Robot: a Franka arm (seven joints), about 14 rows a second.
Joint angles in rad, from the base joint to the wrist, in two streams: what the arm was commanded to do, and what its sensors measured. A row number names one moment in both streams.
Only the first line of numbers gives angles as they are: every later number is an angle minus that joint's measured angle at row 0.
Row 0, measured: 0.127, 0.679, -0.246, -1.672, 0.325, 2.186, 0.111
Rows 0 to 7, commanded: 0.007, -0.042, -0.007, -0.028, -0.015, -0.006, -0.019; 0.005, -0.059, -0.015, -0.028, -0.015, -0.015, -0.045; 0.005, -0.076, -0.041, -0.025, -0.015, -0.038, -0.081; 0.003, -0.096, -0.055, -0.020, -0.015, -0.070, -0.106; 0.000, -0.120, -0.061, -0.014, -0.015, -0.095, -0.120; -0.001, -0.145, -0.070, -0.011, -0.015, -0.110, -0.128; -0.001, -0.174, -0.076, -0.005, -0.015, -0.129, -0.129; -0.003, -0.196, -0.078, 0.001, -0.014, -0.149, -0.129
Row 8, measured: -0.004, -0.121, -0.074, 0.013, -0.002, -0.100, -0.120
